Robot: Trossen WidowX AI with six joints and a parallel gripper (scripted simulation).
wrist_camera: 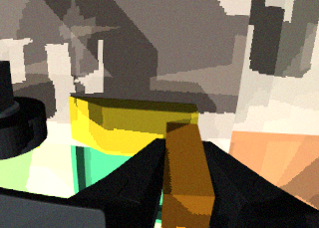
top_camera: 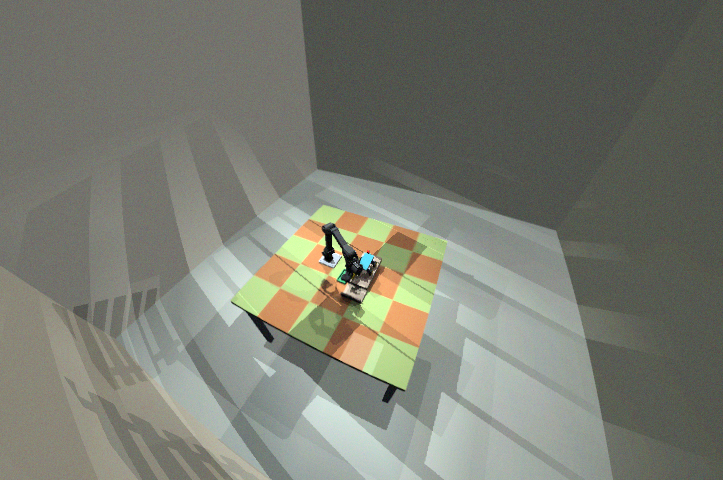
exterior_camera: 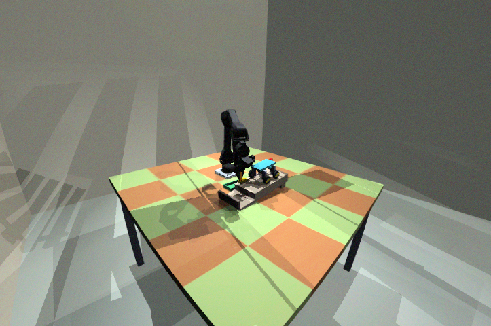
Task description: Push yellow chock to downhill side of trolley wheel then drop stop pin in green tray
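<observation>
Now: gripper tip 10 mm short of the stop pin, 220 mm to the right of it and 40 mm below it. Also, from my gripper tip: ramp (40 mm ahead, 120 mm to the left, 40 mm below); then yellow chock (20 mm to the left, 10 mm below); then green tray (80 mm behind, 20 mm to the left, 90 mm below).
</observation>
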